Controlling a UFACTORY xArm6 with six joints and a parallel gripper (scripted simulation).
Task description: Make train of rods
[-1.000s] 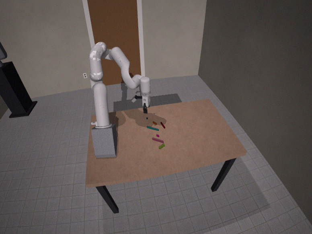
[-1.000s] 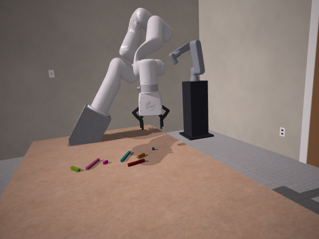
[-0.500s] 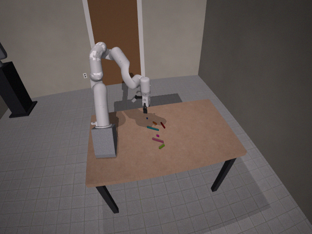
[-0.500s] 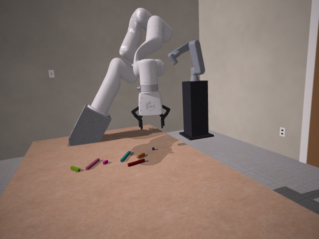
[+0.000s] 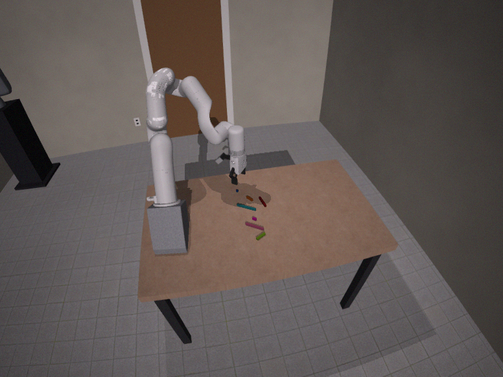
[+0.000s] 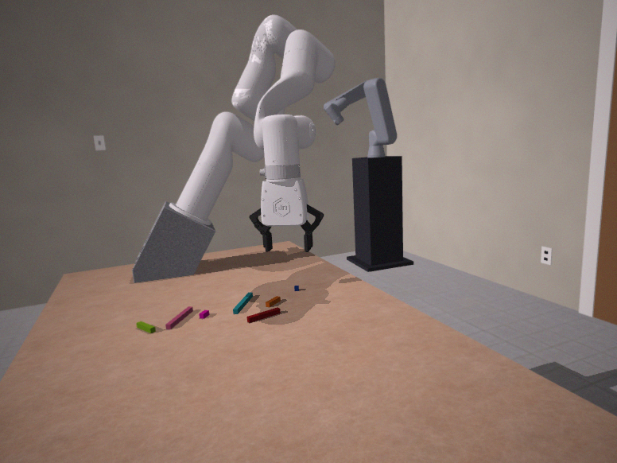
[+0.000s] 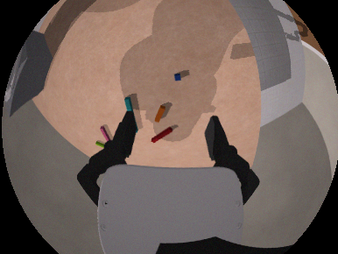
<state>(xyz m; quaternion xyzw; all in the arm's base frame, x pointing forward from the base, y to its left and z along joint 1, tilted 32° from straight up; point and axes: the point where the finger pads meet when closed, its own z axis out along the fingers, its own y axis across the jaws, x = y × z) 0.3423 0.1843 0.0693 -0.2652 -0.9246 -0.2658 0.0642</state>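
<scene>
Right now the pink rod is 25 cm to the right of my hand, 11 cm below it and 5 cm ahead of it. The rest, counted from my hand: blue rod (11 cm below, 2 cm to the left, 1 cm behind); then orange rod (11 cm below, 5 cm to the right, 5 cm ahead); then turquoise rod (12 cm to the right, 11 cm below, 2 cm ahead).
</scene>
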